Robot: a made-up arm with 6 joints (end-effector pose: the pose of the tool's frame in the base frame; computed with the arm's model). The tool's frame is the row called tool. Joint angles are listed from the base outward.
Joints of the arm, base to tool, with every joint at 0 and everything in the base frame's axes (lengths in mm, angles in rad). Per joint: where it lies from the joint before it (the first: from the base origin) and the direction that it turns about. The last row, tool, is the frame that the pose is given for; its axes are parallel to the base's.
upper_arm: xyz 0 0 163.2 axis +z
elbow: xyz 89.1 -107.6 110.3 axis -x
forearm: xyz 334.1 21 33.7 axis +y
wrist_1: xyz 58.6 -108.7 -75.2 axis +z
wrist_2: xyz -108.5 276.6 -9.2 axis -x
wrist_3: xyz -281.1 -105.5 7 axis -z
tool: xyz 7.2 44 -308.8
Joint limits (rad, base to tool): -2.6..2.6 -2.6..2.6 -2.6..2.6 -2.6..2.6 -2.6..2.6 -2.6..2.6
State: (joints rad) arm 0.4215 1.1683 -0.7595 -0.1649 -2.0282 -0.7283
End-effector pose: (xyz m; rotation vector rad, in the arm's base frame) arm 0.2378 0.0731 -0.2911 0.9667 -0.3122 1.8487
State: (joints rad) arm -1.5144 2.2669 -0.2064 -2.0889 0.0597 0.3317
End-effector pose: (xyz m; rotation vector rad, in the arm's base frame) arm -0.3407 -0.9217 0.3326 2.3388 1.2415 1.2657
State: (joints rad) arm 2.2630 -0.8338 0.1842 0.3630 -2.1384 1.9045
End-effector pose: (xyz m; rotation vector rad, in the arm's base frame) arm -0.0084 -0.0793 0.5940 -1.9413 2.3233 0.2996
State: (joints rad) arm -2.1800 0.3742 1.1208 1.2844 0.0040 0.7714
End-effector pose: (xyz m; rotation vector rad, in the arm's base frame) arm -0.3362 0.2641 0.4770 1.1490 0.6568 -1.6606
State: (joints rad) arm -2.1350 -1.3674 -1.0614 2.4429 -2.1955 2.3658
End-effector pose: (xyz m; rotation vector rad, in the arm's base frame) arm -0.4298 -0.2229 -0.4995 0.9362 0.5394 -2.1058
